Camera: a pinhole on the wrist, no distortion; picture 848 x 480 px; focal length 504.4 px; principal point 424.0 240.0 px. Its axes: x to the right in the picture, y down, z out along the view. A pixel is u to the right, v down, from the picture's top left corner.
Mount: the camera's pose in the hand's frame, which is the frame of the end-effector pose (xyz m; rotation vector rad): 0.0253 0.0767 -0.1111 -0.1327 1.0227 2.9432
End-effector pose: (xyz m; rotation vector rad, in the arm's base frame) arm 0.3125 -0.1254 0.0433 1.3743 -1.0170 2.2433
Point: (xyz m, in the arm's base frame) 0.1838 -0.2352 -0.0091
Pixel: 384 165
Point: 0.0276 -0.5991 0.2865
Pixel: outside the picture
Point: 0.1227 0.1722 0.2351
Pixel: behind the camera
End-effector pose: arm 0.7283 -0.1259 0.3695 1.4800 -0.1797 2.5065
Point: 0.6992 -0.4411 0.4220
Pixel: 406 112
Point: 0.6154 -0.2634 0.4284
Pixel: 102 124
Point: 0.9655 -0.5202 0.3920
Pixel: 559 312
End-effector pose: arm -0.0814 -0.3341 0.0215 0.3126 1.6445 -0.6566
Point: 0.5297 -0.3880 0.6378
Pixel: outside the picture
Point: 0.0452 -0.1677 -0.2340
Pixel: outside the picture
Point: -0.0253 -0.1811 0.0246
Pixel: 698 171
